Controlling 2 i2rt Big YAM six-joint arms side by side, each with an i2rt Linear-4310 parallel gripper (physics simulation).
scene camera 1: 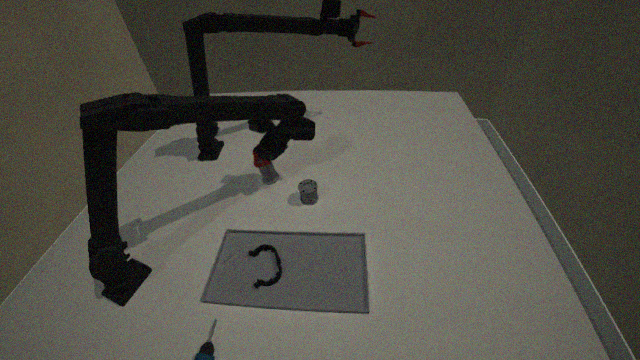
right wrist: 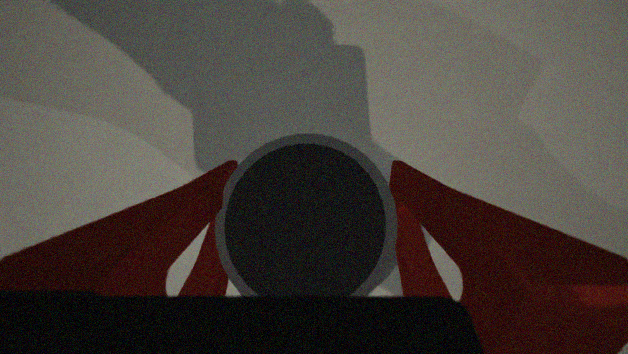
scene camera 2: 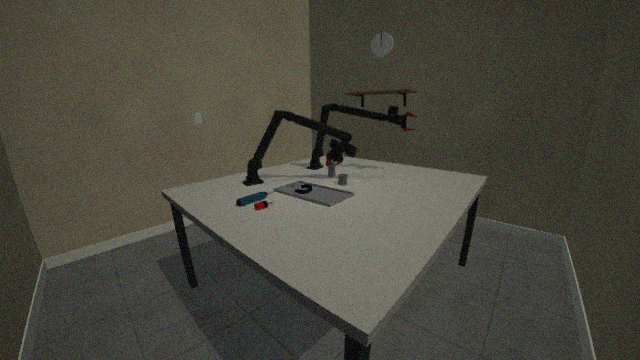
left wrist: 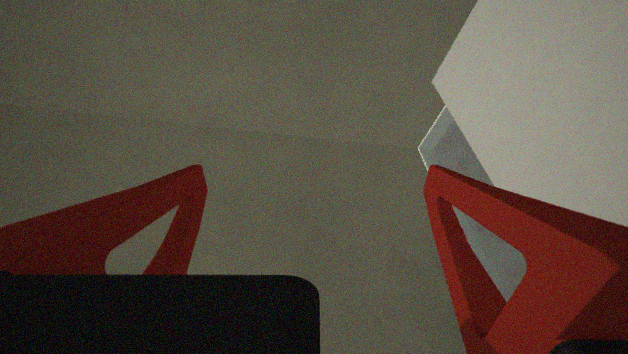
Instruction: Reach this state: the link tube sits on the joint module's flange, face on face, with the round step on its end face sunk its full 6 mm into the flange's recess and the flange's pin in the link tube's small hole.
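Pixels of known places: left gripper, fingertip midpoint: point(scene camera 1: 373, 30) point(scene camera 2: 416, 123) point(left wrist: 315, 177); right gripper, fingertip midpoint: point(scene camera 1: 260, 162) point(right wrist: 314, 176) point(scene camera 2: 329, 165); left arm's base at its link origin: point(scene camera 1: 211, 151) point(scene camera 2: 315, 167); right arm's base at its link origin: point(scene camera 1: 128, 282) point(scene camera 2: 253, 183).
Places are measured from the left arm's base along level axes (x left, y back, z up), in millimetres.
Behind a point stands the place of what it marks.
Observation:
The grey link tube point(scene camera 1: 270, 173) @[x -223, y -308, z 56 mm] point(scene camera 2: 331, 171) @[x -223, y -307, z 52 mm] point(right wrist: 305, 138) @[x -189, y -265, z 109 mm] is held by my right gripper point(scene camera 1: 261, 159) @[x -194, y -273, z 85 mm] point(scene camera 2: 332, 161) @[x -194, y -273, z 85 mm] point(right wrist: 314, 176) @[x -194, y -273, z 85 mm], which is shut on its upper part. The tube is tilted a little in scene camera 1, with its lower end at or close above the table; the exact gap is unclear. Its open upper end faces the right wrist camera. The lower end face is hidden. The joint module point(scene camera 1: 308, 192) @[x -325, y -443, z 60 mm] point(scene camera 2: 342, 179) @[x -321, y -453, z 39 mm] stands upright beside the tube, apart from it, with its flange up. My left gripper point(scene camera 1: 372, 30) @[x 293, y -727, z 372 mm] point(scene camera 2: 414, 122) @[x 293, y -727, z 372 mm] point(left wrist: 315, 177) @[x 293, y -727, z 372 mm] is open and empty, high up.
A shallow grey tray point(scene camera 1: 330, 300) @[x -639, y -501, z 4 mm] point(scene camera 2: 330, 204) @[x -665, y -591, z 12 mm] lies near the module, with a black curved part point(scene camera 1: 279, 265) @[x -552, y -369, z 25 mm] point(scene camera 2: 304, 189) @[x -585, y -364, z 22 mm] in it. A blue-handled screwdriver point(scene camera 1: 205, 351) @[x -761, y -228, z 35 mm] point(scene camera 2: 251, 199) @[x -857, y -237, z 25 mm] and a red-handled tool point(scene camera 2: 261, 205) @[x -882, y -343, z 23 mm] lie on the white table point(scene camera 1: 450, 250) @[x -517, y -841, z 0 mm] point(scene camera 2: 350, 250) @[x -961, y -867, z 0 mm].

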